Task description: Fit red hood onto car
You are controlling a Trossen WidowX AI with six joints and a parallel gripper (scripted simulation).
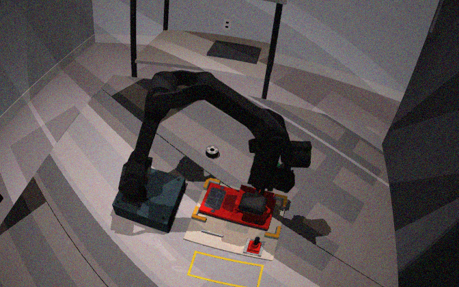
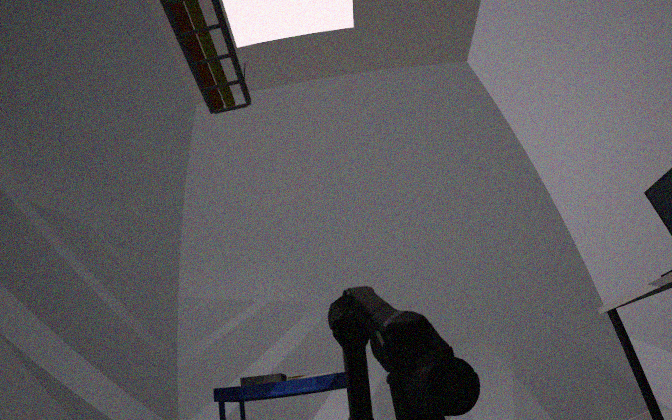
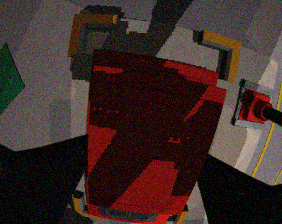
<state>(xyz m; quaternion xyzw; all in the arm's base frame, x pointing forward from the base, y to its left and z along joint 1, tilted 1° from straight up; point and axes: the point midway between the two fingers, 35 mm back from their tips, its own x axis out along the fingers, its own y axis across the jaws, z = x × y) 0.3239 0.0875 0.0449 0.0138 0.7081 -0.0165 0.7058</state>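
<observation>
Right now the red hood is 1 cm above my gripper tip. Round my gripper tip: green patch (21 cm to the left, 6 cm below, 2 cm ahead).
</observation>
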